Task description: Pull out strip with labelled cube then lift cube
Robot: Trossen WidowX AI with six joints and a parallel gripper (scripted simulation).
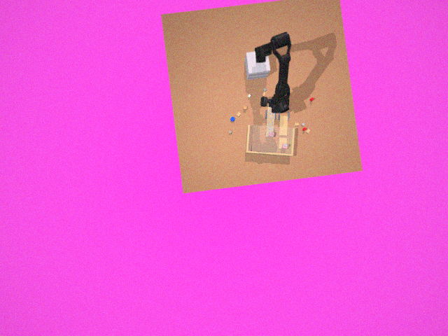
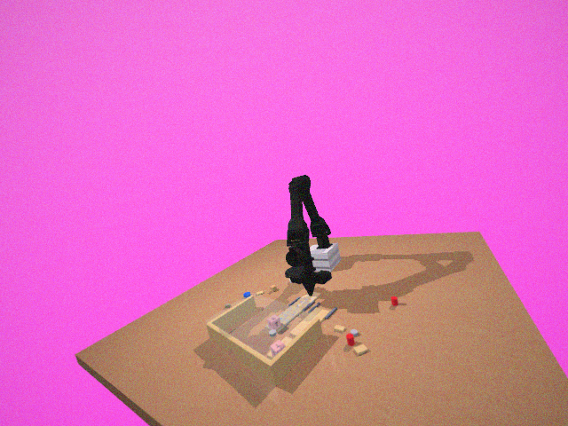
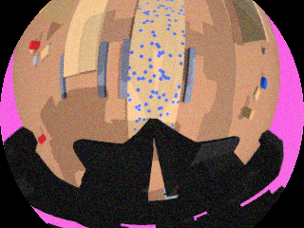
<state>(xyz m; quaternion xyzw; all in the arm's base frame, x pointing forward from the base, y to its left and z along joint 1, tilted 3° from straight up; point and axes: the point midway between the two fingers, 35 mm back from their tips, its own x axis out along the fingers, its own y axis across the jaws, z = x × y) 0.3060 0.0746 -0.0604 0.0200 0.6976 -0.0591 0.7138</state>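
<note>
My gripper tip is now 140 mm short of the plain tan strip and 80 mm to the right of it.
</note>
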